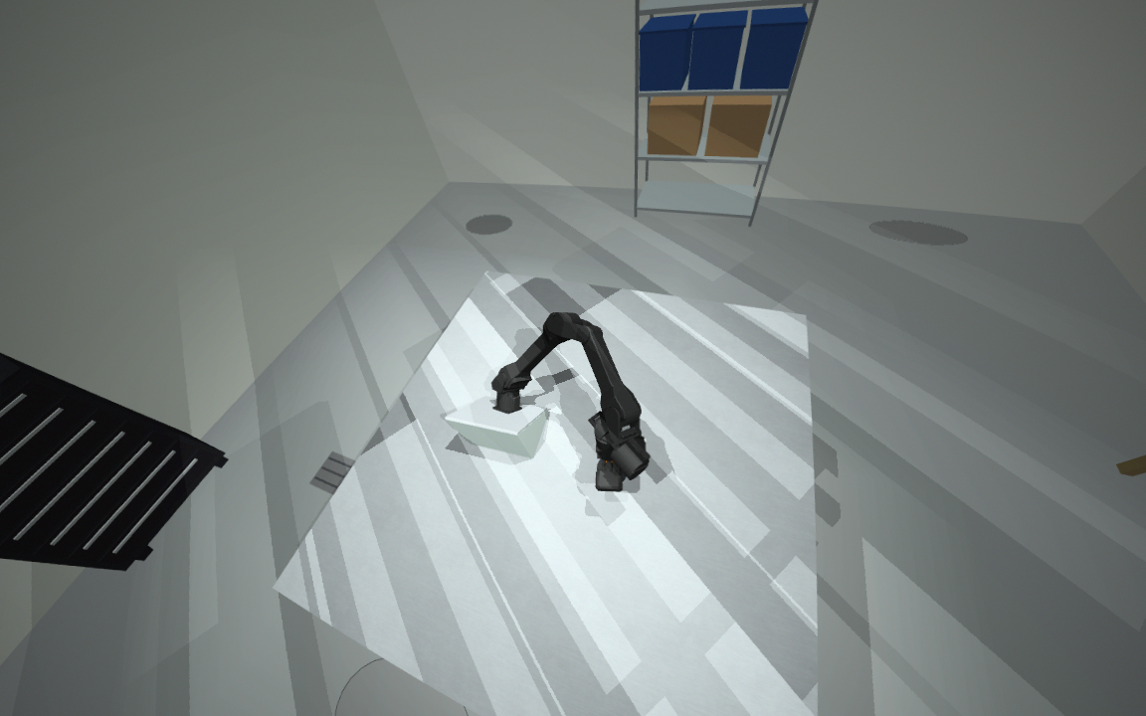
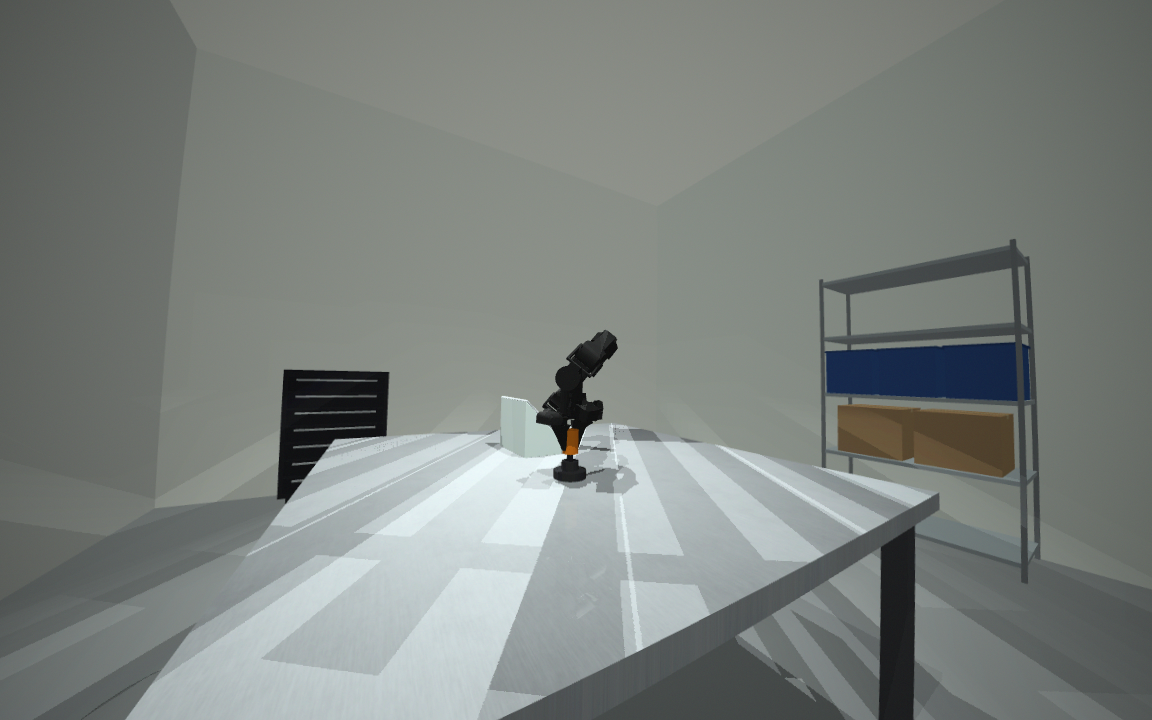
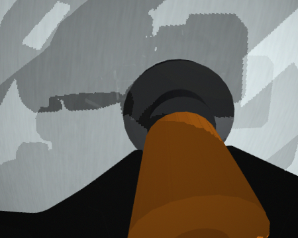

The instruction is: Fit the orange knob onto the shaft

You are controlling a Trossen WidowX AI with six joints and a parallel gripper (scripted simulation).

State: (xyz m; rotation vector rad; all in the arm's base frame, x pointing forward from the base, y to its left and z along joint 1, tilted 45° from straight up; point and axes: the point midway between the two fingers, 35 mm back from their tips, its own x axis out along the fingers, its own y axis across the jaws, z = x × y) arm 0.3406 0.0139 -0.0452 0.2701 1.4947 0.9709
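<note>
My gripper tip is now 2 cm below the orange knob. The rest, counted from my gripper tip: dark round pedestal (4 cm below).
</note>
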